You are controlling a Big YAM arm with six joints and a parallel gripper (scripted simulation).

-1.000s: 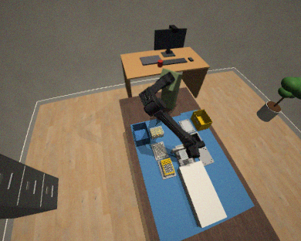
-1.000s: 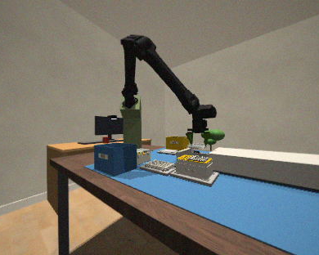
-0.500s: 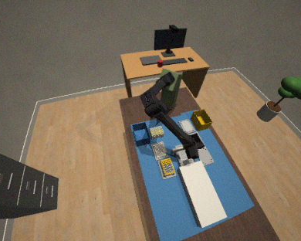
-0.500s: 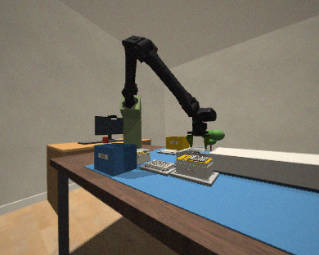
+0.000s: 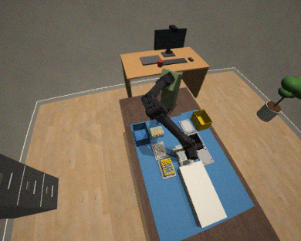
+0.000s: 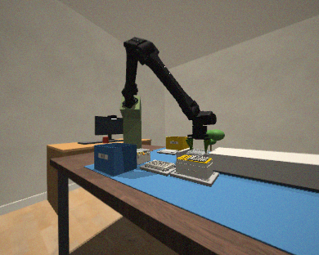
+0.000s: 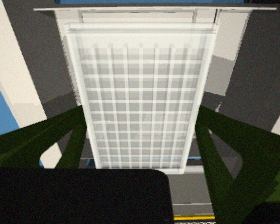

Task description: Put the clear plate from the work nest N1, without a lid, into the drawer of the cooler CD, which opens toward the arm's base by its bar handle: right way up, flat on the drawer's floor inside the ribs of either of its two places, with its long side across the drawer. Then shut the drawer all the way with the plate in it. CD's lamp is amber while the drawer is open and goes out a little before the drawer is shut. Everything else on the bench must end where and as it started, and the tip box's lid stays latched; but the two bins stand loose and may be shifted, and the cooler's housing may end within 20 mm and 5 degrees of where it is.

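Now: the cooler drawer 3 cm ahead of my hand, 2 cm to the right of it and 5 cm below it. From my hand the other things lie so: yellow-topped tip box: 4 cm behind, 20 cm to the right, 2 cm below; clear plate: 1 cm below; grey work nest: 11 cm ahead, 15 cm to the left, 7 cm below.
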